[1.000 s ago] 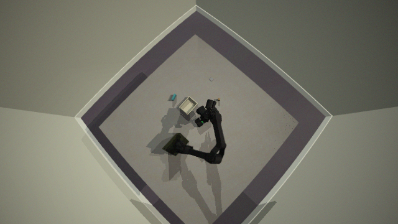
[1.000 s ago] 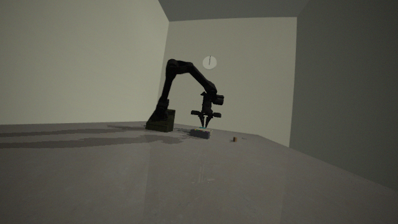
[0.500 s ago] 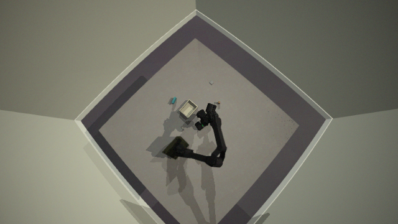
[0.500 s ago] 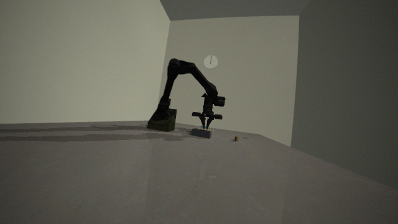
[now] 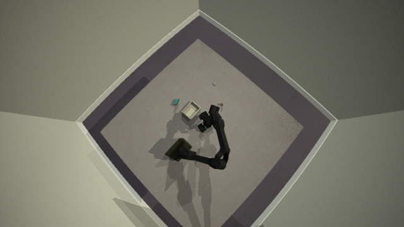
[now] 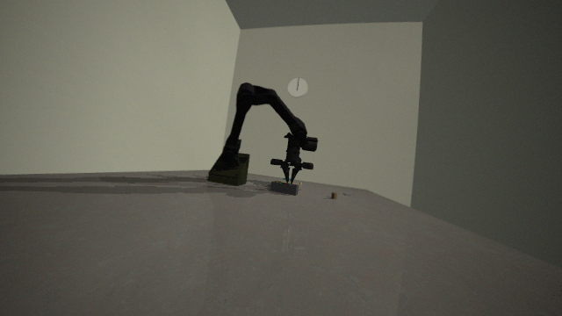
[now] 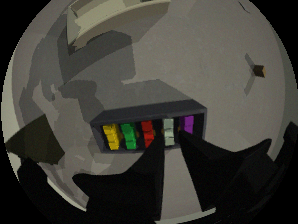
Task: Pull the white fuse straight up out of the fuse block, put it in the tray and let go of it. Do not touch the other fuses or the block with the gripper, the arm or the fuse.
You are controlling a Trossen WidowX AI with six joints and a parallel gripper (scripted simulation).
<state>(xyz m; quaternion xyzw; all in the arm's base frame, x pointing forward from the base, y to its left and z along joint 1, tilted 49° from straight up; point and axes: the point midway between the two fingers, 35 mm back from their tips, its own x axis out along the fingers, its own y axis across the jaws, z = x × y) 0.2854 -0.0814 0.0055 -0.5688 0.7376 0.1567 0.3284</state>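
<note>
The white fuse is 2 cm below my gripper tip. Also, from my gripper tip: green fuse 4 cm behind, 1 cm to the left, 2 cm below; purple fuse 2 cm ahead, 1 cm to the right, 2 cm below; red fuse 2 cm behind, 1 cm to the left, 2 cm below.
</note>
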